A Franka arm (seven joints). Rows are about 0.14 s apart.
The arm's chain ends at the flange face. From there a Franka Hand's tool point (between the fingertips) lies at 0.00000 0.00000 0.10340 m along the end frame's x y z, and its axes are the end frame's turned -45 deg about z.
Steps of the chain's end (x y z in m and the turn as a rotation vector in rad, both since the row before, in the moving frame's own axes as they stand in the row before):
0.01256, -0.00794, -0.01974, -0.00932, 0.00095, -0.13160
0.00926, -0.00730, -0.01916, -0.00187, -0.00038, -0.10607
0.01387, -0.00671, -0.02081, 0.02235, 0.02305, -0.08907
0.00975, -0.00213, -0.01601, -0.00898, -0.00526, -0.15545
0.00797, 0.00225, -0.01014, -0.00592, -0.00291, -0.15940
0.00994, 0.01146, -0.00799, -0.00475, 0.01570, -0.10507
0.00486, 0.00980, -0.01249, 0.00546, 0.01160, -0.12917
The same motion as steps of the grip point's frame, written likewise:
0.01393, 0.00406, -0.01974, -0.00726, -0.00592, -0.13160
0.01155, 0.00150, -0.01916, -0.00105, -0.00159, -0.10607
0.01787, 0.00497, -0.02086, -0.00049, 0.03210, -0.08907
0.00738, 0.00574, -0.01602, -0.00263, -0.01007, -0.15545
0.00342, 0.00750, -0.01014, -0.00213, -0.00624, -0.15940
-0.00020, 0.01658, -0.00800, -0.01446, 0.00774, -0.10507
-0.00222, 0.01073, -0.01250, -0.00434, 0.01206, -0.12917

